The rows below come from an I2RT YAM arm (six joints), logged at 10 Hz.
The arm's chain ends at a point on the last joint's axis. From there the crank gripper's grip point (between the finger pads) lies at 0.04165 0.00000 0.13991 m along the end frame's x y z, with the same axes.
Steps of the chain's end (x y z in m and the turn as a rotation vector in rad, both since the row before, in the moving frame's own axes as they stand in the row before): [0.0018, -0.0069, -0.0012, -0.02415, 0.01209, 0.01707]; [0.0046, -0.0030, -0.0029, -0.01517, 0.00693, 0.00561]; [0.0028, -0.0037, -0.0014, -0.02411, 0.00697, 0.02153]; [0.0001, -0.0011, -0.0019, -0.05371, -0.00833, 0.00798]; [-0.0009, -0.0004, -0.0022, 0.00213, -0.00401, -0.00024]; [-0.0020, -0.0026, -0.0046, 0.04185, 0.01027, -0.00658]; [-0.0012, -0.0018, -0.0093, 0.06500, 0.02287, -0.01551]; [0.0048, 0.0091, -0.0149, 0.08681, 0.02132, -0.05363]
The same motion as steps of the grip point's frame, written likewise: [0.0035, -0.0028, -0.0018, -0.02415, 0.01209, 0.01707]; [0.0056, -0.0006, -0.0032, -0.01517, 0.00693, 0.00561]; [0.0037, 0.0006, -0.0017, -0.02411, 0.00697, 0.02153]; [-0.0011, 0.0067, -0.0018, -0.05371, -0.00833, 0.00798]; [-0.0015, -0.0007, -0.0020, 0.00213, -0.00401, -0.00024]; [-0.0006, -0.0087, -0.0052, 0.04185, 0.01027, -0.00658]; [0.0019, -0.0115, -0.0106, 0.06500, 0.02287, -0.01551]; [0.0074, -0.0053, -0.0164, 0.08681, 0.02132, -0.05363]
